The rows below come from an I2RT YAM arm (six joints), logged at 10 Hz.
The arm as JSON. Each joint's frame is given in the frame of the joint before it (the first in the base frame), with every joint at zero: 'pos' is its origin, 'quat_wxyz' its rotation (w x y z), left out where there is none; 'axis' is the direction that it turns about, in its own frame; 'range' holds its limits. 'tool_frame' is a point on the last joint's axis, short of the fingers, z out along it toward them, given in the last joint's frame.
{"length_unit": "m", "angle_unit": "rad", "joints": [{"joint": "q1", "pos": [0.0, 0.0, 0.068], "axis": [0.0, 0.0, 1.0], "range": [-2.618, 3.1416]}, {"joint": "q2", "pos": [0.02, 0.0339, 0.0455], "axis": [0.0, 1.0, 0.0], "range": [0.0, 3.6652]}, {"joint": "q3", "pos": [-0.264, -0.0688, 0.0], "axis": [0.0, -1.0, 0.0], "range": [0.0, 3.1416]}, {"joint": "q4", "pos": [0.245, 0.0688, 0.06], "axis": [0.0, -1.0, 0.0], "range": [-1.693, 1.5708]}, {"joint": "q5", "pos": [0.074, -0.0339, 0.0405], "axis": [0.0, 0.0, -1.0], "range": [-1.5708, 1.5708]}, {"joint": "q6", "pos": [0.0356, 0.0, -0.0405], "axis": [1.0, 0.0, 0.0], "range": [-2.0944, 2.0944]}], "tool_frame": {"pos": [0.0, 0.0, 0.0], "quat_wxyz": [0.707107, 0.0, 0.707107, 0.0]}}
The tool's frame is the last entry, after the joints.
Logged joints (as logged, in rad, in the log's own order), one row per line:
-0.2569, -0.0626, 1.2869, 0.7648, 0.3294, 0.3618
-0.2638, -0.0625, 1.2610, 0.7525, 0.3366, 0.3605
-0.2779, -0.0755, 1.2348, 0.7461, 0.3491, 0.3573
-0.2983, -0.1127, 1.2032, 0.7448, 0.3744, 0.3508
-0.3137, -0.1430, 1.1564, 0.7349, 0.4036, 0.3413
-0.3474, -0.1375, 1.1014, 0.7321, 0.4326, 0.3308
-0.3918, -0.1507, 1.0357, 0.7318, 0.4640, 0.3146
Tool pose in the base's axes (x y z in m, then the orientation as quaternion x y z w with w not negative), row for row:
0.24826, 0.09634, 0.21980, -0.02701, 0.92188, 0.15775, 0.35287
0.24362, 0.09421, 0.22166, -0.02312, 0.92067, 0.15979, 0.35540
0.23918, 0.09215, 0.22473, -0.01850, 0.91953, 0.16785, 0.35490
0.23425, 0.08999, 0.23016, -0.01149, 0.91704, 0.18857, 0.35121
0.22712, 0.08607, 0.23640, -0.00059, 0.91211, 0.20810, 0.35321
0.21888, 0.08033, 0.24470, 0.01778, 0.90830, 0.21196, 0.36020
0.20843, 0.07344, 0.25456, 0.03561, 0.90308, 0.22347, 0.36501
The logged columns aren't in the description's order. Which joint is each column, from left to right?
Columns, left to right: q4, q5, q2, q3, q6, q1.
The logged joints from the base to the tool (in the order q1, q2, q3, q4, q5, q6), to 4 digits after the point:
0.3618, 1.2869, 0.7648, -0.2569, -0.0626, 0.3294
0.3605, 1.2610, 0.7525, -0.2638, -0.0625, 0.3366
0.3573, 1.2348, 0.7461, -0.2779, -0.0755, 0.3491
0.3508, 1.2032, 0.7448, -0.2983, -0.1127, 0.3744
0.3413, 1.1564, 0.7349, -0.3137, -0.1430, 0.4036
0.3308, 1.1014, 0.7321, -0.3474, -0.1375, 0.4326
0.3146, 1.0357, 0.7318, -0.3918, -0.1507, 0.4640

